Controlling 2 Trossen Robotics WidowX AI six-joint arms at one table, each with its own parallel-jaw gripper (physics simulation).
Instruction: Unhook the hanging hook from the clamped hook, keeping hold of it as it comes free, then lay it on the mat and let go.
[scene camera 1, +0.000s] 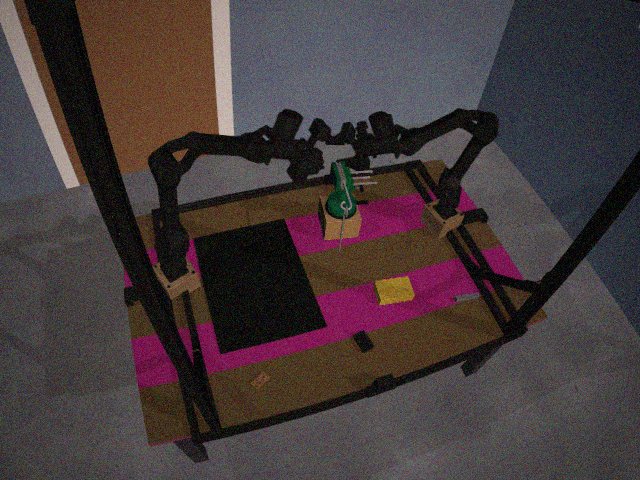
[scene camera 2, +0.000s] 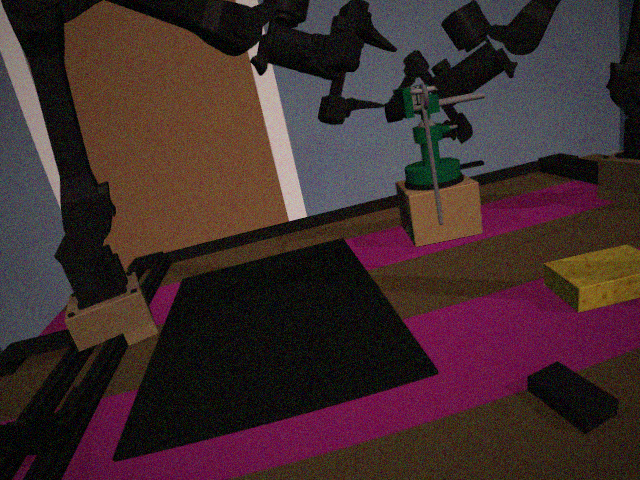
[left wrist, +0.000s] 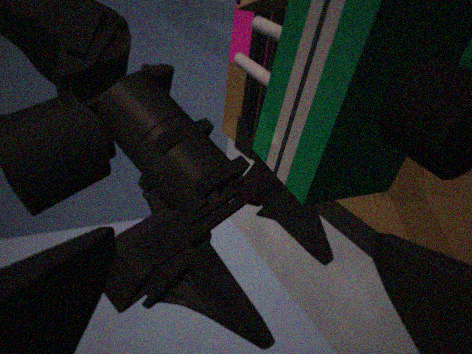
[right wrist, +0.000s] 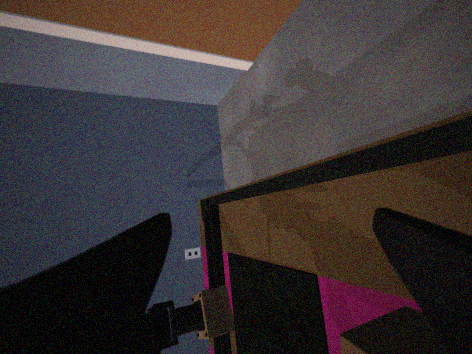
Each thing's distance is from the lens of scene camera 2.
my left gripper (scene camera 2: 389, 78): 70 cm
my right gripper (scene camera 2: 401, 123): 82 cm
small black block (scene camera 2: 586, 406): 35 cm
black mat (scene camera 2: 270, 339): 47 cm
wooden block (scene camera 2: 461, 209): 65 cm
The marked spots on the wooden block and the small black block are 38 cm apart.
